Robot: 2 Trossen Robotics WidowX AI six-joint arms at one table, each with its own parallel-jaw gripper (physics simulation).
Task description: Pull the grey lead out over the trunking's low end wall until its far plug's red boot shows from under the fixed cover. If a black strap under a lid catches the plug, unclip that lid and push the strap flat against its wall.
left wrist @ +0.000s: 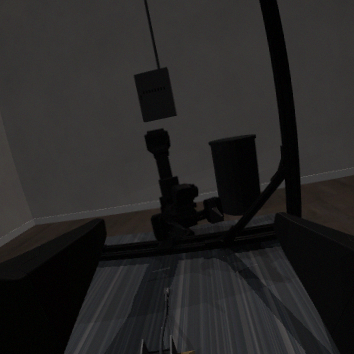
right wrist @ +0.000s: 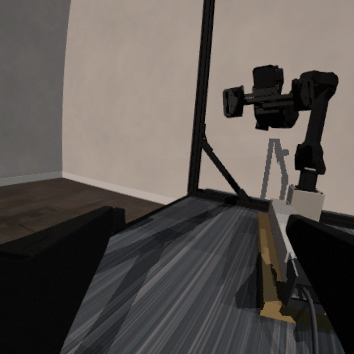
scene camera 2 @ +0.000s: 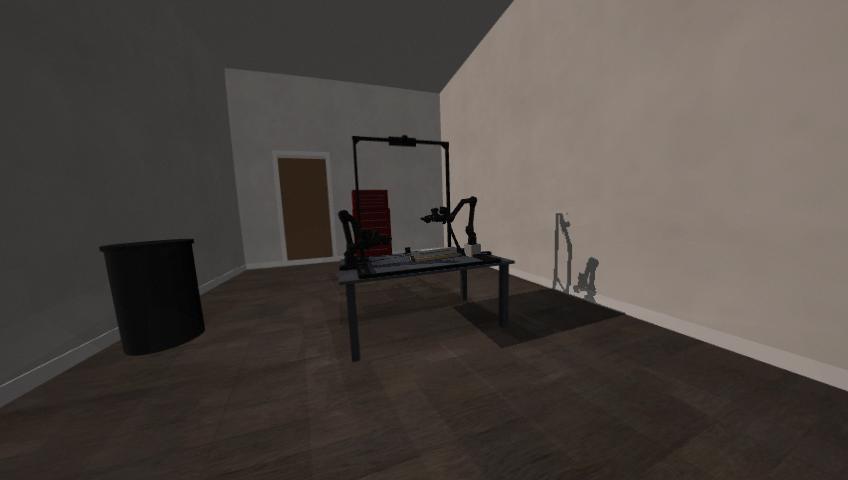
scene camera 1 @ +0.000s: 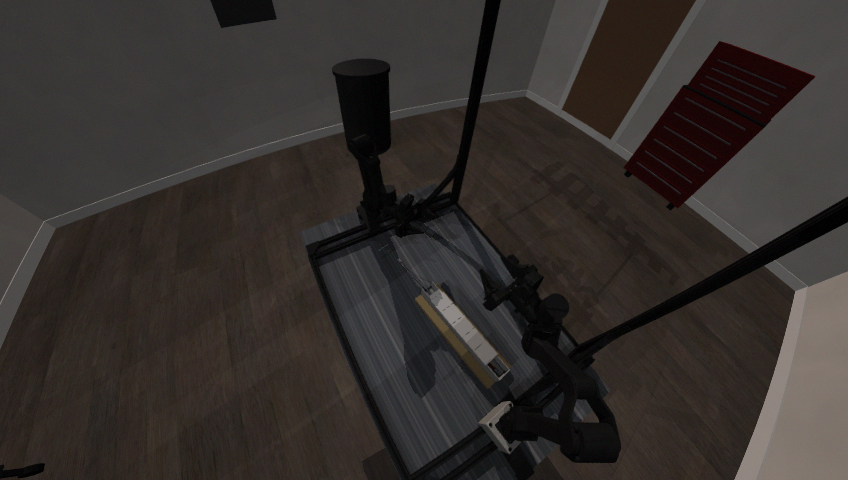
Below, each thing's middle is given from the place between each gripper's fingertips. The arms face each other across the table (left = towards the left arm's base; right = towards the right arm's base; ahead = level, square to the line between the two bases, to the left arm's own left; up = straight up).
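The trunking [scene camera 1: 485, 374] is 370 mm to the left of my right hand, and it is also 150 mm below that right hand and 70 mm ahead of it. As for my left hand, it is 30 cm above the trunking, 7 cm to the right of it and 8 cm short of it.
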